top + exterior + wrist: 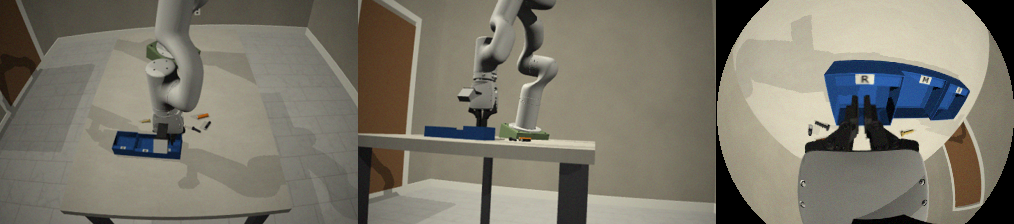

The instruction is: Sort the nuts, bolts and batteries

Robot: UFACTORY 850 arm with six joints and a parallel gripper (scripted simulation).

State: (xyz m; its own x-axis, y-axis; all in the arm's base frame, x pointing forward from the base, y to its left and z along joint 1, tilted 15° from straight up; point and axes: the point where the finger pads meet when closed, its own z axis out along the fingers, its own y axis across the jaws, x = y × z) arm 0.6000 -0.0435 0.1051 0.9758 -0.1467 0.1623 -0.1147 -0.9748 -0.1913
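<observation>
My hand is 140 mm past the orange battery, 130 mm to the right of it and 50 mm above it. Also, from my hand: black bolt 90 mm to the left, 80 mm behind, 50 mm below; then blue bin 90 mm to the right, 30 mm below, 10 mm behind; then domino 140 mm behind, 50 mm below, 20 mm to the right.
</observation>
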